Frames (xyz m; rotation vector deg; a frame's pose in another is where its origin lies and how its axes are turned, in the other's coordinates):
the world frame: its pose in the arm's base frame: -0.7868 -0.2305 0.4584 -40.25 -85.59 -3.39
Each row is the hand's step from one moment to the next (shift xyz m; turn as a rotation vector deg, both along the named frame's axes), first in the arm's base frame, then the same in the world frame.
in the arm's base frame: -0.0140 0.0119 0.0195 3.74 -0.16 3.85
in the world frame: 0.0208 -0.0043 0.0163 3.90 0.06 -3.69
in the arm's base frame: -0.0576 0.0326 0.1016 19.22 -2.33 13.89
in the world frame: 0.0990 -0.0393 0.0578 14.07 1.40 -19.18
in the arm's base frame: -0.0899 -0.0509 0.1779 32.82 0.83 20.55
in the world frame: 0.1336 -0.1506 0.0420 22.94 7.49 -30.30
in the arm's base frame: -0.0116 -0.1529 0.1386 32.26 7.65 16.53
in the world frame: 0.0678 -0.1819 -0.0709 21.78 14.28 -26.35
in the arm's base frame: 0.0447 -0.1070 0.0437 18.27 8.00 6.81
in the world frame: 0.0046 -0.0827 -0.0921 11.38 12.02 -13.04
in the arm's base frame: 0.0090 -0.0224 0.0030 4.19 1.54 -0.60
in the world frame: -0.0047 -0.0151 -0.0185 0.51 3.36 -2.95
